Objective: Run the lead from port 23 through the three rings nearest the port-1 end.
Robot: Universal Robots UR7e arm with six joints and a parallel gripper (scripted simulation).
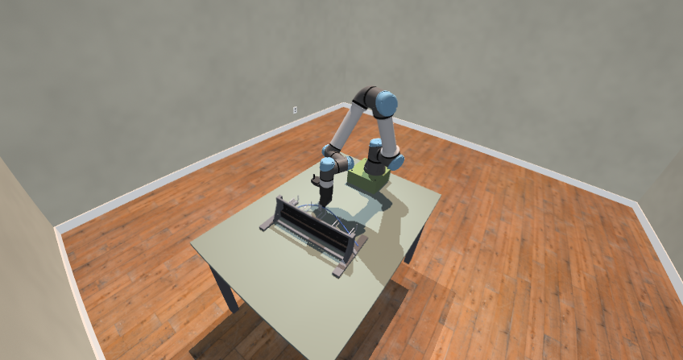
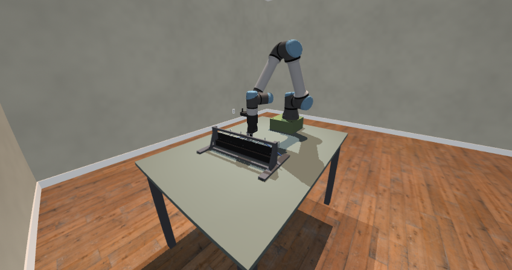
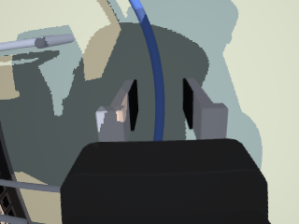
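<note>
My hand is 17 cm short of the rack, 6 cm to the right of it and 2 cm below it.
</note>
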